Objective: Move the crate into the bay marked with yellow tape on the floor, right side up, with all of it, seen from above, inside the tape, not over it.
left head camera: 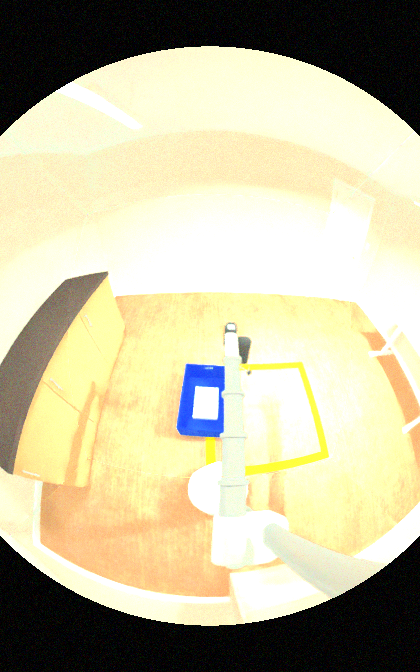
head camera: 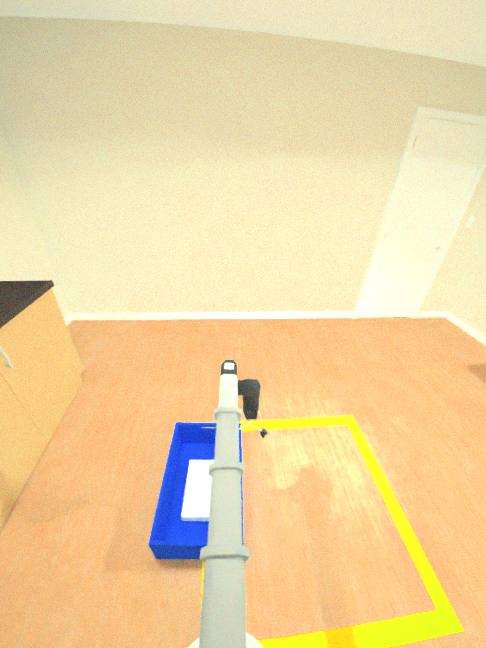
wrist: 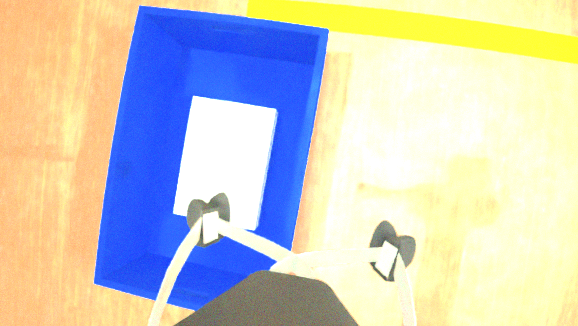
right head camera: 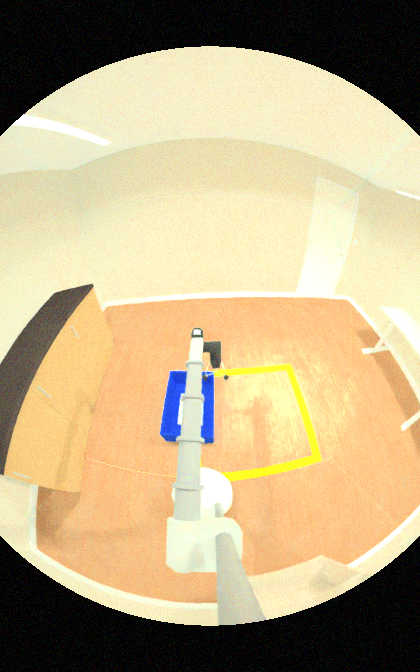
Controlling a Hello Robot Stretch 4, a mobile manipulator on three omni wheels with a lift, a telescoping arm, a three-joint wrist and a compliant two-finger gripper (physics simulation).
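Places are measured from the robot's base along level axes (x ahead, y left, z up), in millimetres.
Where they show: gripper, fingertip midpoint: [head camera: 247, 436] [wrist: 300, 225] [right head camera: 215, 378]; robot's base at its link origin: [right head camera: 203, 493].
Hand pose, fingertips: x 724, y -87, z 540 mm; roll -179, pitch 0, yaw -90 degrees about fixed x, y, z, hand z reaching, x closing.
Each offset is from my fingertips to the top centre of the thing.
The blue crate @(dx +12, dy +210, dz -348 mm) [head camera: 196, 450] [left head camera: 186, 400] [right head camera: 171, 410] [wrist: 150, 150] is upright, with a white block @(dx +13, dy +210, dz -497 mm) [head camera: 197, 489] [left head camera: 205, 402] [wrist: 227, 160] inside. It lies across the left side of the bay's yellow tape [head camera: 393, 507] [left head camera: 313, 410] [right head camera: 303, 410] [wrist: 425, 35]; its left part is outside, and its far rim overlaps the far strip in view. My gripper [right head camera: 215, 376] [wrist: 300, 225] is open and empty. In the wrist view one fingertip shows over the crate's inside, the other over the floor to its right. The arm hides part of the crate in the head views.
A wooden cabinet [head camera: 47, 366] [left head camera: 75, 380] [right head camera: 65, 385] with a dark top stands at the left. White furniture with legs [left head camera: 392, 345] [right head camera: 400, 320] is at the right. A door [head camera: 428, 219] [right head camera: 327, 240] is in the far wall. My round white base is near the bay's near left corner.
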